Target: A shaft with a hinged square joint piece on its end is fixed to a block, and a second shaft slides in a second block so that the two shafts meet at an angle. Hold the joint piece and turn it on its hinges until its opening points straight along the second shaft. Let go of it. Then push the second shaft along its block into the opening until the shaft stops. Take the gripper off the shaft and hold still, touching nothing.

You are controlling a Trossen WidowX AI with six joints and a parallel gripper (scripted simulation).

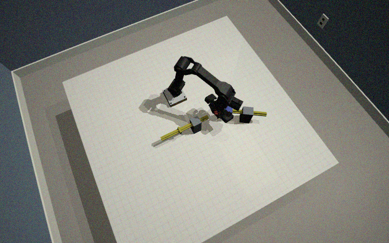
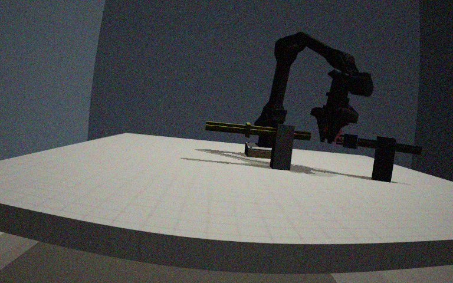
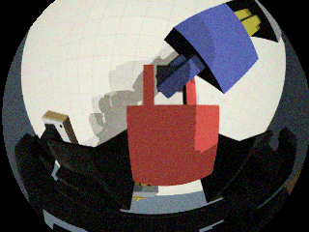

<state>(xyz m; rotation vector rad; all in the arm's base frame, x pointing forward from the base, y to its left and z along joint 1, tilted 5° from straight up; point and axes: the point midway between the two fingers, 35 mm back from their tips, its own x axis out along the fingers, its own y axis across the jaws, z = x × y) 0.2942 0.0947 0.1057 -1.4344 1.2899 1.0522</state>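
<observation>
The red joint piece is 2 cm to the left of my gripper tip and 3 cm above it.
</observation>
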